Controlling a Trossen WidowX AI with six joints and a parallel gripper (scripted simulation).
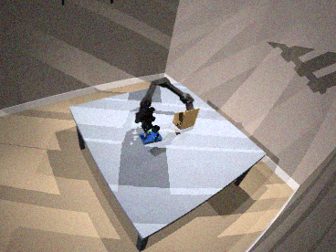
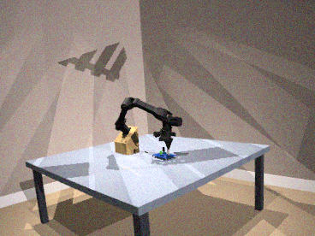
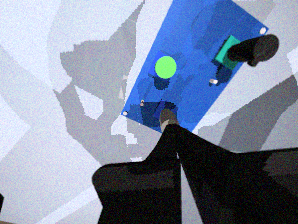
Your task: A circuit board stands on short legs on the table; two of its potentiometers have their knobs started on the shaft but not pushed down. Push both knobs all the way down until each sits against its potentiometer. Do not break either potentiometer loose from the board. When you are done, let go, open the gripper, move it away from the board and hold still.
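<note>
Right now my gripper tip is 8 cm past the knob, 5 cm to the right of it and 2 cm above it.
</note>
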